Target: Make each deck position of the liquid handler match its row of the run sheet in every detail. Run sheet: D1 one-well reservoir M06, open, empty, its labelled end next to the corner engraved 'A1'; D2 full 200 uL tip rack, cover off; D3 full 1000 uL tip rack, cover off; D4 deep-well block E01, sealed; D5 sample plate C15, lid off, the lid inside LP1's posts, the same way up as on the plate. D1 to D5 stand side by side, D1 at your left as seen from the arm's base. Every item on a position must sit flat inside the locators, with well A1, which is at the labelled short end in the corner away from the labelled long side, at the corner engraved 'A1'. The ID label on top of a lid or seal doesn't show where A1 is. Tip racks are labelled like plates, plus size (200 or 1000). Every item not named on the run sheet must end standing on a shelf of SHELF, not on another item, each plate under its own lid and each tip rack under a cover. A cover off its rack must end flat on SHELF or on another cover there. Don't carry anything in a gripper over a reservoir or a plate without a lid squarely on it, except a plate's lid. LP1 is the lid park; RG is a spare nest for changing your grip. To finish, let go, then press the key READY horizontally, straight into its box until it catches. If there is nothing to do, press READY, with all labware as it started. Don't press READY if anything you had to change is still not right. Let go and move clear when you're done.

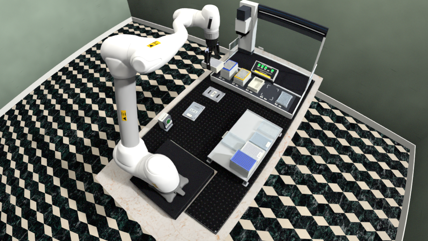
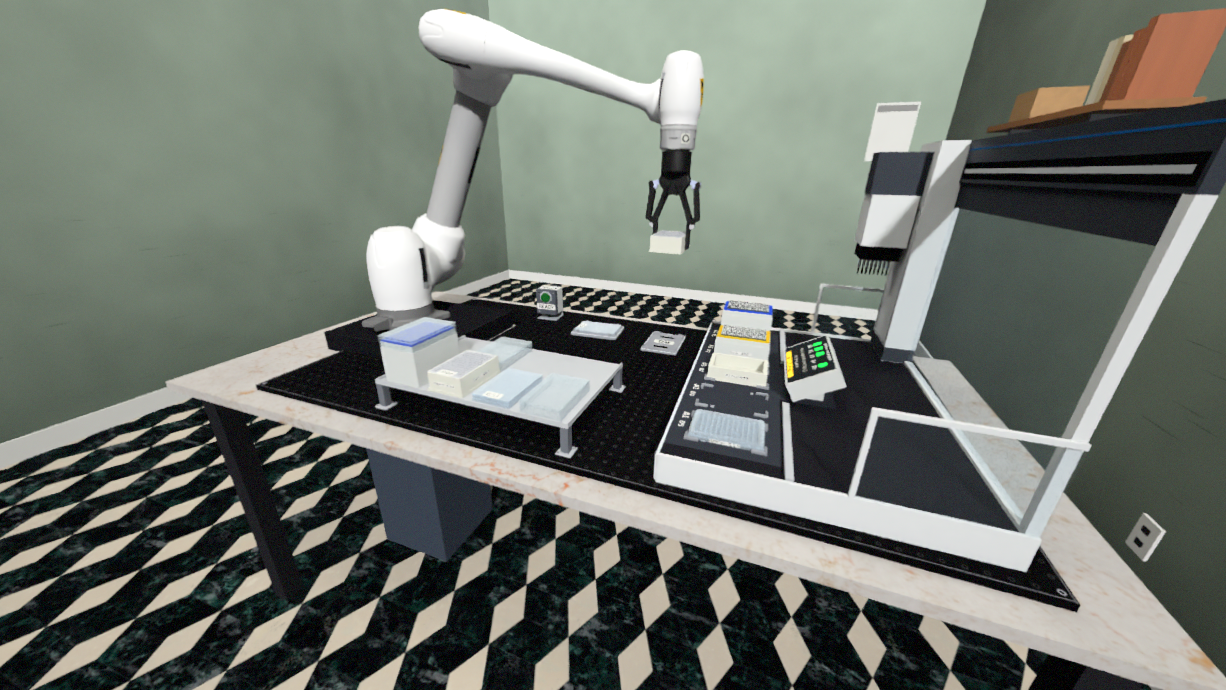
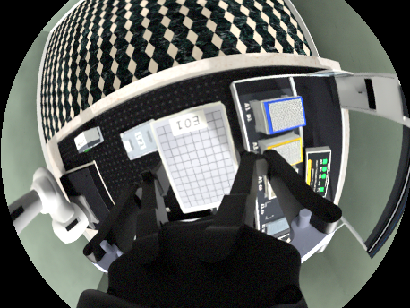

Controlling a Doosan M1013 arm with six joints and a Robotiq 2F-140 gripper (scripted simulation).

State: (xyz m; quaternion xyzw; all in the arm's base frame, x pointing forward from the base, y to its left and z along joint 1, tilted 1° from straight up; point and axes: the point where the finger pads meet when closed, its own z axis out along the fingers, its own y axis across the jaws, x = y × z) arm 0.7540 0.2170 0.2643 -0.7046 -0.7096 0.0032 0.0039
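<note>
Right now my hand is 310 mm above the grey RG nest. Also, from my hand: yellow-rimmed tip rack 220 mm ahead, 120 mm to the right, 220 mm below; clear lid 220 mm behind, 20 mm to the left, 300 mm below; blue-rimmed tip rack 220 mm ahead, 200 mm below.
</note>
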